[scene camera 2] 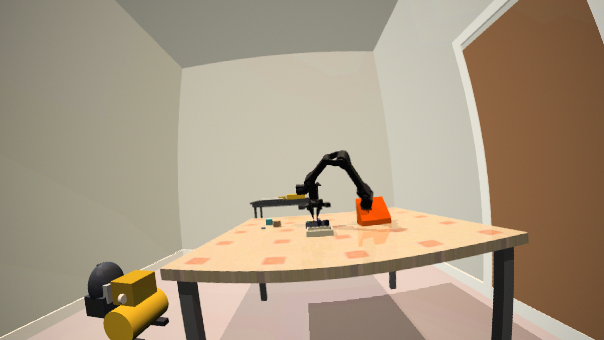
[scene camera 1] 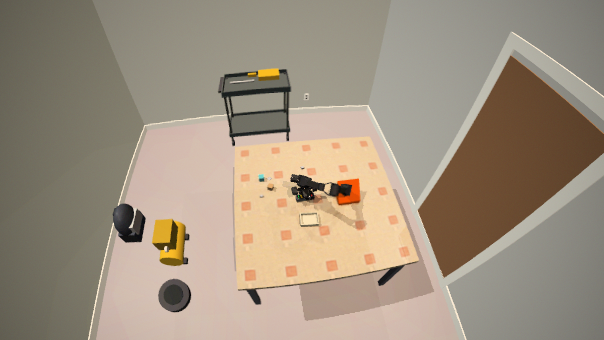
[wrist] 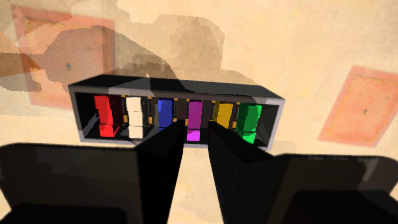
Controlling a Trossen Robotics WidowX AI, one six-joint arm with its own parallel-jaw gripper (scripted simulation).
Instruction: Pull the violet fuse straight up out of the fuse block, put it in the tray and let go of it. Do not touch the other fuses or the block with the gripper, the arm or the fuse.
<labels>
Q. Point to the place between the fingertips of the gripper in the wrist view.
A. At 196, 127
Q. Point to a white fuse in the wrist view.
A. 137, 106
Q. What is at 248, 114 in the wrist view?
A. A green fuse.
</labels>
